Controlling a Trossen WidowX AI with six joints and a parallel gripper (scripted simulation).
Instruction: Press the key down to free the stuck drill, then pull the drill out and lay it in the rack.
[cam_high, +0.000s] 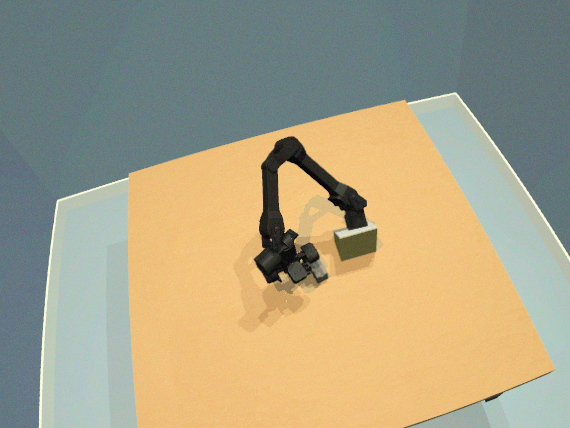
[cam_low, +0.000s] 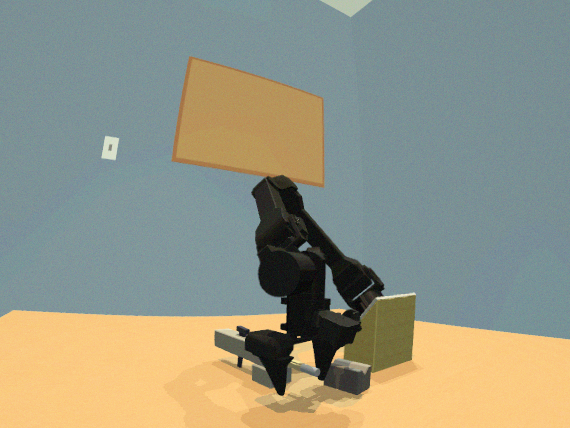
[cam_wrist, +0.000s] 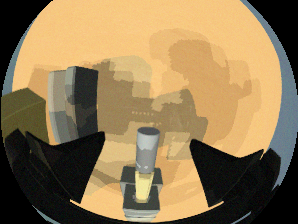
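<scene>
The grey v-grooved rack is 80 mm behind my gripper tip and 10 mm above it. From my gripper tip the other things lie so: grey drill fixture: 130 mm to the right, 50 mm ahead, 30 mm above; dark key: 150 mm to the right, 50 mm ahead, 40 mm above.
</scene>
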